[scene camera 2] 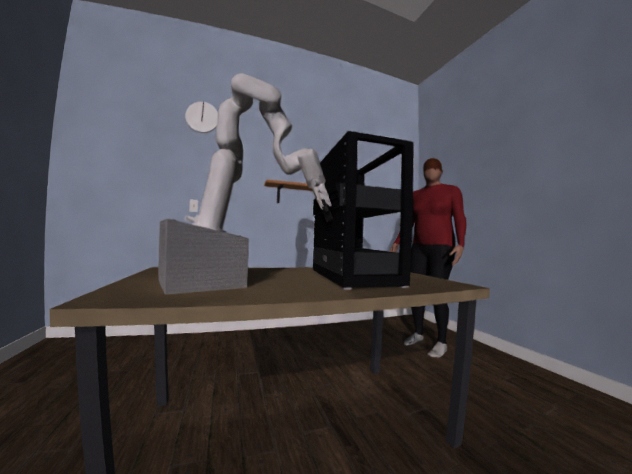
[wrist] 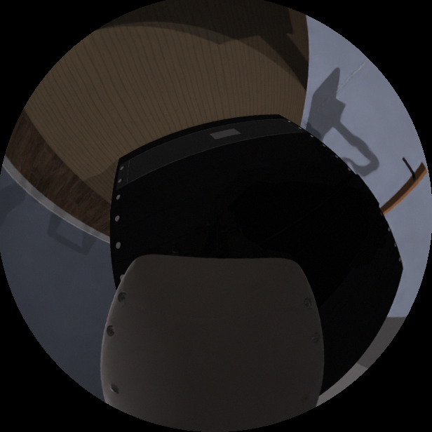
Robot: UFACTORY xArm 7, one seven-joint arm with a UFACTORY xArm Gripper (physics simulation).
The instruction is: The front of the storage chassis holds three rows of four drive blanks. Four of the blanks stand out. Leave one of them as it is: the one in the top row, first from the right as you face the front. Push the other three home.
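Seen in the pictures: gripper, fingertip midpoint: (scene camera 2: 329,220); arm's base, origin of the base link: (scene camera 2: 208,230).
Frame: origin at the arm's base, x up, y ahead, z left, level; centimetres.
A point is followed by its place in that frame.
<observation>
The storage chassis (scene camera 2: 376,197) @[y 62.9, x 15.7, z -13.9 cm] is a dark box in the upper half of the black rack. Its front faces the arm and is seen very obliquely in the scene view. In the wrist view the rack front is almost black, so single drive blanks, and which of them stand out, cannot be told. My gripper (scene camera 2: 327,213) @[y 48.7, x 6.5, z 0.2 cm] is shut and empty, its dark fingertips pointing down and toward the rack front, close to it at about the chassis's lower edge. Whether they touch anything cannot be told. In the wrist view the fingertips are lost in the dark behind the pale gripper housing.
The black rack (scene camera 2: 350,219) @[y 50.5, x 6.0, z -15.6 cm] (wrist: 116,230) stands on the wooden table (scene camera 2: 275,301) @[y 21.0, x -20.5, z -26.7 cm] (wrist: 165,75). A grey unit (scene camera 2: 376,262) @[y 64.2, x -10.5, z -13.5 cm] (wrist: 170,154) sits at the rack's bottom. The arm's grey pedestal (scene camera 2: 204,260) @[y -0.2, x -10.2, z -10.8 cm] is at the left. A person (scene camera 2: 436,214) stands behind the rack. An orange shelf (scene camera 2: 288,184) is on the wall.
</observation>
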